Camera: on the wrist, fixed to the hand. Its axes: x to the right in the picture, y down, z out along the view.
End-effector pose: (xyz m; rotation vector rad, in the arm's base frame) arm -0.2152 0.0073 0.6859 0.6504 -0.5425 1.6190
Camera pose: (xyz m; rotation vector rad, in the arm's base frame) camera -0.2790 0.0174 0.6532 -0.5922 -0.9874 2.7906
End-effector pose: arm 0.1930 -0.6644 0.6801 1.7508 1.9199 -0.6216
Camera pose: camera 0.2533 -0.6431 0.7140 2.5023 0.4253 0.6312
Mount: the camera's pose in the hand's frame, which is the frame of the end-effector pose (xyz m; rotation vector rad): -0.0089 0.0612 -0.0376 -0.3312 0.4719 1.4636
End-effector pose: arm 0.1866 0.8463 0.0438 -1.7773 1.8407 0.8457
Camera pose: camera 0.1302 0.8258 0.0843 0.3041 -2.3981 -0.8697
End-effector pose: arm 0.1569 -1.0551 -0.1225 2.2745 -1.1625 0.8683
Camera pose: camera 0.0897 -1.0603 -0.0962 0.5843 -2.3953 1.3672
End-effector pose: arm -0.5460 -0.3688 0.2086 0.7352 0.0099 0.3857
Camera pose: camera -0.5804 -0.3061 0.2196 0.1856 -0.1532 1.9009
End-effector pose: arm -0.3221 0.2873 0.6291 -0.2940 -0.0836 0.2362
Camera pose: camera -0.3397 0.3316 0.5747 -0.6987 0.5969 1.6025
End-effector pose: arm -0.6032 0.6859 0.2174 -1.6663 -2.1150 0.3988
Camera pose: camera -0.5311 0.6909 0.2203 -2.8701 -0.3483 -0.0059
